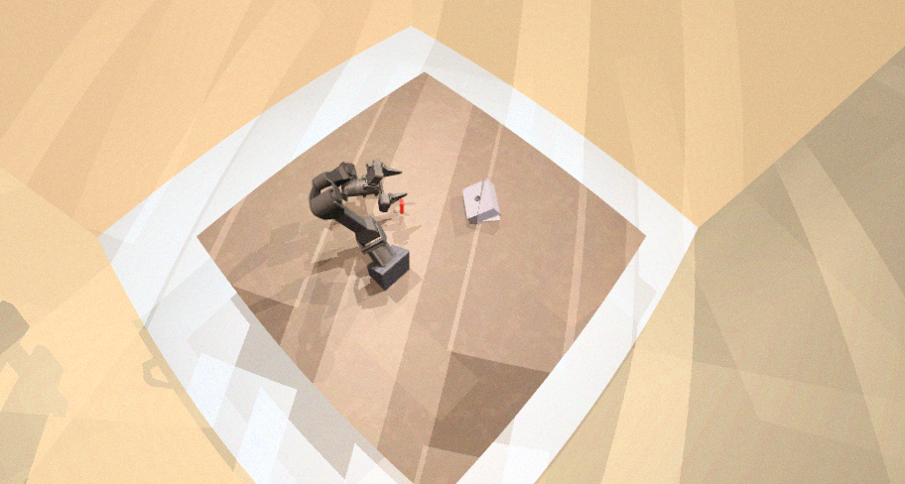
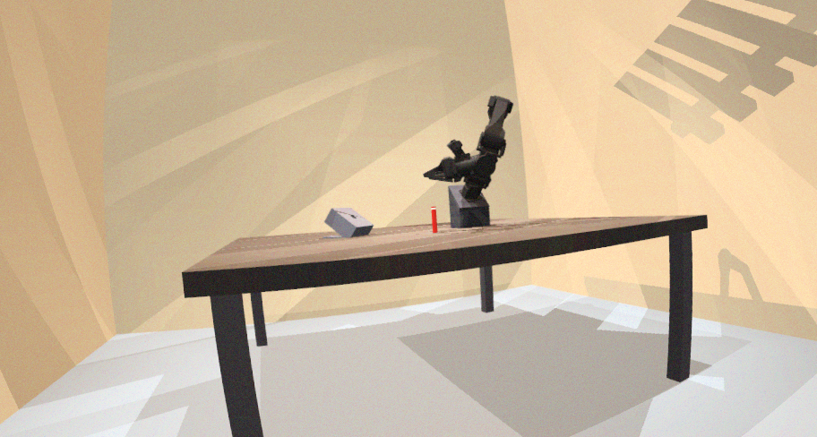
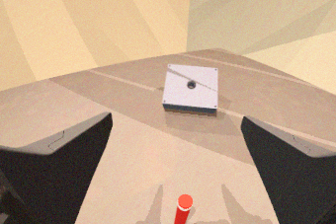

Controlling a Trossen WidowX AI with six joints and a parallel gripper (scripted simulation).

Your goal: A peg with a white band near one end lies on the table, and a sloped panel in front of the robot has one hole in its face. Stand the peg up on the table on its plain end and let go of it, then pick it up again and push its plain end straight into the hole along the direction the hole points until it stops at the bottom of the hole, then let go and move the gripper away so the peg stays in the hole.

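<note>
Now: the red peg 120 mm below my gripper tip and 20 mm behind it. Round my gripper tip: grey sloped panel (220 mm to the right, 180 mm ahead, 130 mm below).
</note>
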